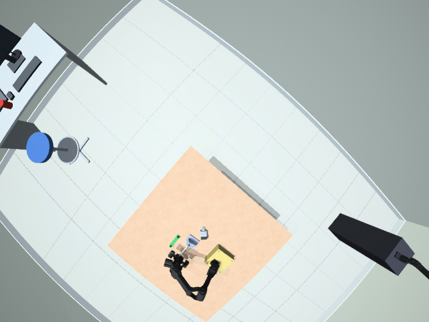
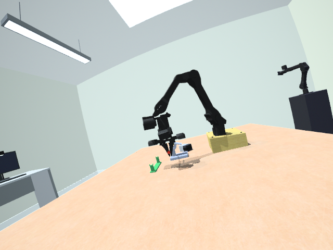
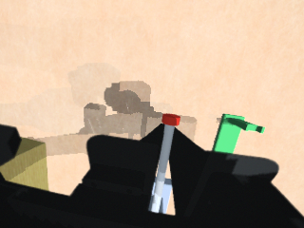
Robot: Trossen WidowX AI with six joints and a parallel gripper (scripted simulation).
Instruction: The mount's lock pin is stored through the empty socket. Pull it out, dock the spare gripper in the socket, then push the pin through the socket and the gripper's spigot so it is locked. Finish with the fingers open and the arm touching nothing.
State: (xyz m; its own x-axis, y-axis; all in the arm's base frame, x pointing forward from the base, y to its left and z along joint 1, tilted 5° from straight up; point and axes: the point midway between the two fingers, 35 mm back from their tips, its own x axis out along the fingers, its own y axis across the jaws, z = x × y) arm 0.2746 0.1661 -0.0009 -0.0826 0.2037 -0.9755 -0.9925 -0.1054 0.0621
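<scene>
The green stand lies 11 cm ahead of my gripper tip, 4 cm to the right of it and 4 cm below it. Round my gripper tip: mount (16 cm to the right, 1 cm below); then spare gripper (3 cm behind, 29 cm to the right, 4 cm below).
</scene>
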